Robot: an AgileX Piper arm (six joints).
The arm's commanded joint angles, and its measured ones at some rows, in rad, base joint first. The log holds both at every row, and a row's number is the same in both.
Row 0, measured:
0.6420 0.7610 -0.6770 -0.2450 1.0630 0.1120
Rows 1 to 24, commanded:
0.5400 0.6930 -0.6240 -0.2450 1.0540 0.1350
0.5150 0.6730 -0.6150 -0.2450 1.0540 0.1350
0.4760 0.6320 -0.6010 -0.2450 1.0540 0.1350
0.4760 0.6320 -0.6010 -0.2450 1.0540 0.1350
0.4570 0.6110 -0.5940 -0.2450 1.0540 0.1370
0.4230 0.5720 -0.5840 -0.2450 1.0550 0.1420
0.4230 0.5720 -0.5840 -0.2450 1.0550 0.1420
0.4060 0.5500 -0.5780 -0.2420 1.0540 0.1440
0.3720 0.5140 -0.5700 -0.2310 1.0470 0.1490
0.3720 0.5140 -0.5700 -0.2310 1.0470 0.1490
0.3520 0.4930 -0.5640 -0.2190 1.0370 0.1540
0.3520 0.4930 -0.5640 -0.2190 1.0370 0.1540
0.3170 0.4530 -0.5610 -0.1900 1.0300 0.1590
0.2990 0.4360 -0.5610 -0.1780 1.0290 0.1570
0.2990 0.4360 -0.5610 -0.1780 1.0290 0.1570
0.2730 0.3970 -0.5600 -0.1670 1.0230 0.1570
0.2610 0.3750 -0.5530 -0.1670 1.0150 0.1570
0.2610 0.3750 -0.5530 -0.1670 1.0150 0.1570
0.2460 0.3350 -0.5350 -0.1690 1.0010 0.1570
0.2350 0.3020 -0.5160 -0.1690 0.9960 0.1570
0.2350 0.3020 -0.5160 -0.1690 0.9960 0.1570
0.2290 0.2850 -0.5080 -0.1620 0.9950 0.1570
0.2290 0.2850 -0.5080 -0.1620 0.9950 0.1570
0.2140 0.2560 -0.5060 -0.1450 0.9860 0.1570
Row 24, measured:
0.2340 0.2950 -0.5150 -0.1630 1.0100 0.1560
